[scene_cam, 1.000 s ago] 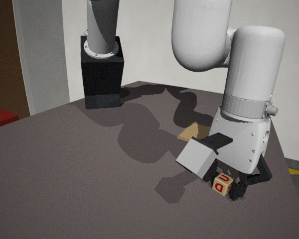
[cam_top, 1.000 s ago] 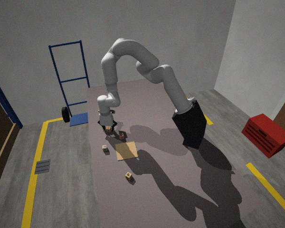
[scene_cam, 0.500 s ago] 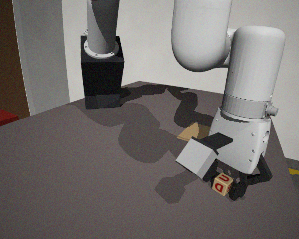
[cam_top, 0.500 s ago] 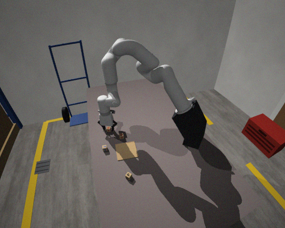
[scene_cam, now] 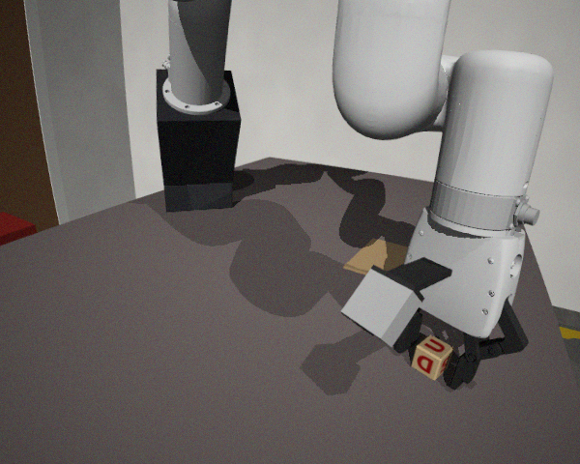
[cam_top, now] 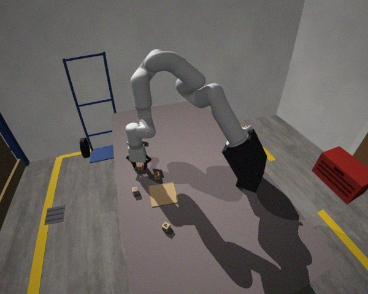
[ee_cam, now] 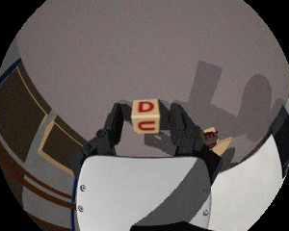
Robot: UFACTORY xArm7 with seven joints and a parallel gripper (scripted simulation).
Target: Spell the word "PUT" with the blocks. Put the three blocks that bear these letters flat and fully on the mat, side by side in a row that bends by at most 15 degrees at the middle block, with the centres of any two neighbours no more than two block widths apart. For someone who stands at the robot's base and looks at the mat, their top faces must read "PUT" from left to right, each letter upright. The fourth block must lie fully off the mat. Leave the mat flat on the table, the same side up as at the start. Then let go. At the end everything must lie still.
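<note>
My hand is 9 cm past the tan mat, 23 cm to the right of it and 2 cm above it.
</note>
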